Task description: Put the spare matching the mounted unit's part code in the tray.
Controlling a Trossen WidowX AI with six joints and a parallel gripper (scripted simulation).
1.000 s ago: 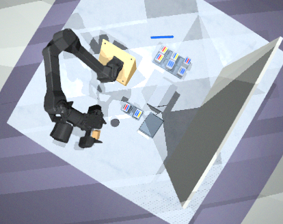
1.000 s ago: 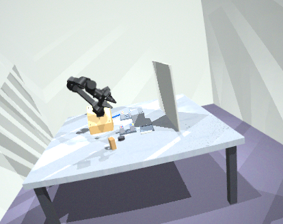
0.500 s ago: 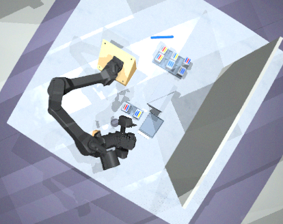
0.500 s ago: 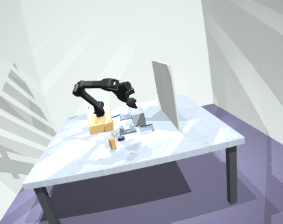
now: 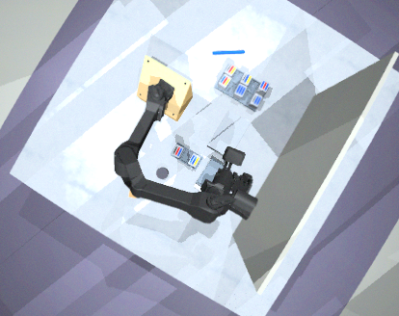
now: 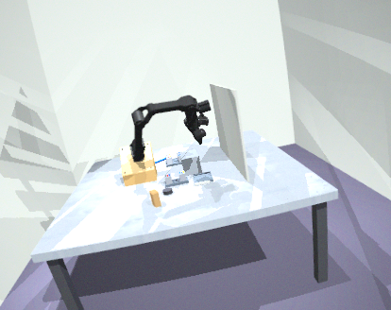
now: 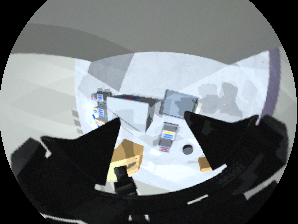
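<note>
Right now my gripper tip is 6 cm past the grey spare, 36 cm to the right of it and 15 cm above it. From my gripper tip the other things lie so: orange block: 25 cm behind, 29 cm to the right, 16 cm below; dark disc: 20 cm behind, 17 cm to the right, 19 cm below; grey upright panel: 18 cm ahead, 13 cm to the left, 3 cm above.
</note>
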